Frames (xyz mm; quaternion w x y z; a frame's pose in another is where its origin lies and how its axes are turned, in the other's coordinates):
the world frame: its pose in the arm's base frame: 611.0 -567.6 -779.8 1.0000 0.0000 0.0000 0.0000
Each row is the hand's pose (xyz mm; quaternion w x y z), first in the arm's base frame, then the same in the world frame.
Working: the arm's base frame: its pose in the world frame: -611.0 567.6 779.8 1.0000 0.0000 0.0000 0.0000

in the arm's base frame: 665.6 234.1 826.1 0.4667 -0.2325 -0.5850 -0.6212
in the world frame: 54.6 801.7 1605.9 0.4667 -0.2325 -0.5850 -0.6212
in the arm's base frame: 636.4 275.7 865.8 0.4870 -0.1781 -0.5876 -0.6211
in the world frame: 25.4 843.3 1645.6 0.4870 -0.1781 -0.5876 -0.6211
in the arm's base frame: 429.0 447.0 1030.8 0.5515 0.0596 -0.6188 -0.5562
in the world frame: -182.0 1014.6 1810.6 0.5515 0.0596 -0.6188 -0.5562
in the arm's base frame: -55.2 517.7 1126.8 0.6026 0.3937 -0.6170 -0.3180
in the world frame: -666.2 1085.3 1906.6 0.6026 0.3937 -0.6170 -0.3180
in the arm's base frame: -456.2 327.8 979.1 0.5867 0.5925 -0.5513 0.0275
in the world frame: -1067.2 895.4 1758.9 0.5867 0.5925 -0.5513 0.0275
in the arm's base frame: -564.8 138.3 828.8 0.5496 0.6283 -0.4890 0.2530
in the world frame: -1175.8 705.9 1608.6 0.5496 0.6283 -0.4890 0.2530
